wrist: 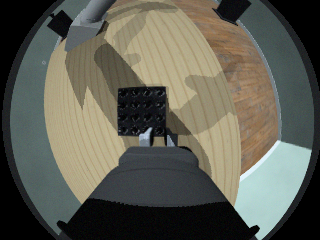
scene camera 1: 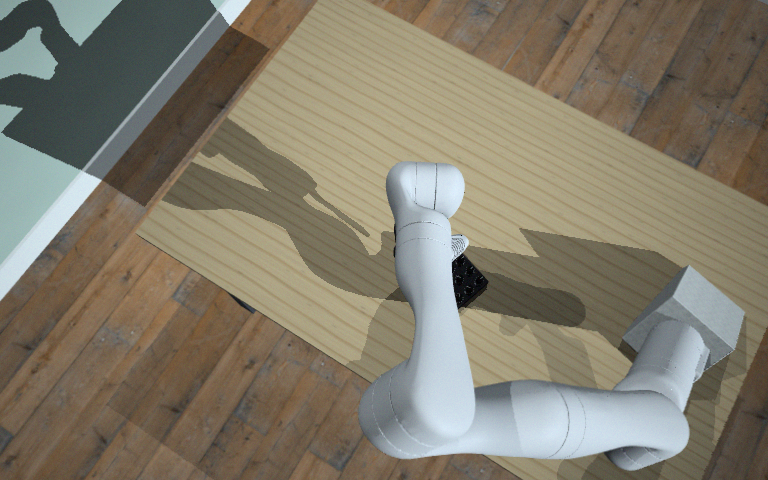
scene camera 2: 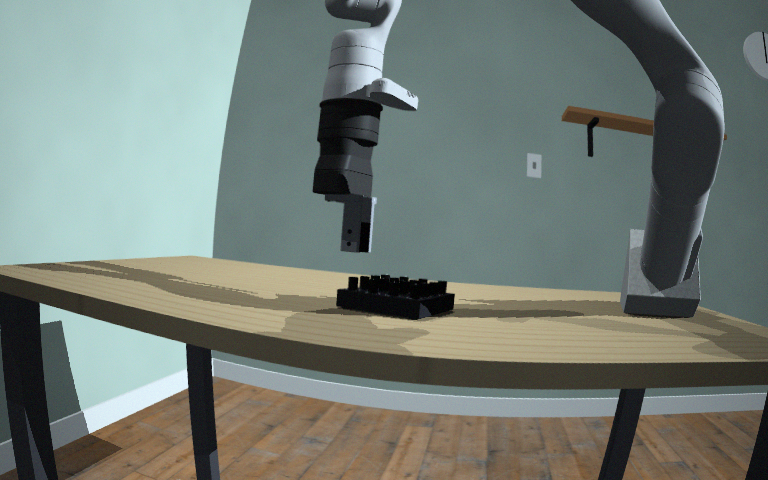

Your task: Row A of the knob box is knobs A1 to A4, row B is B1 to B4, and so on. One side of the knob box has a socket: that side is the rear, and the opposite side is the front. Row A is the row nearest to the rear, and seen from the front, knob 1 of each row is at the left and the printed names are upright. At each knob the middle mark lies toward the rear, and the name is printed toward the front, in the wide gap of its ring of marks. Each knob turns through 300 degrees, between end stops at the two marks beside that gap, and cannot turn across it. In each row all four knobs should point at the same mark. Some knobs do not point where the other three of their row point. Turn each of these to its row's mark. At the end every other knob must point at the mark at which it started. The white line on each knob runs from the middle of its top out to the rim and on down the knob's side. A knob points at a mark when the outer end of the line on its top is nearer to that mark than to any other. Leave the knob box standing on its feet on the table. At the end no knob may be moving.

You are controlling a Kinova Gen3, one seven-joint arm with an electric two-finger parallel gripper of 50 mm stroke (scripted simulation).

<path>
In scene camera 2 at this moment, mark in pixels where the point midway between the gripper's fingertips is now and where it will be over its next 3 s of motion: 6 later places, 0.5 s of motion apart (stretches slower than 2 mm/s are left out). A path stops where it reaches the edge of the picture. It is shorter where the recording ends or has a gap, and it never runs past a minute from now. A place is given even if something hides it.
My gripper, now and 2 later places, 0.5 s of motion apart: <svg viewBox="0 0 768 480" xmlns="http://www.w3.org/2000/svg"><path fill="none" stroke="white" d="M355 251L362 211L364 159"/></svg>
</path>
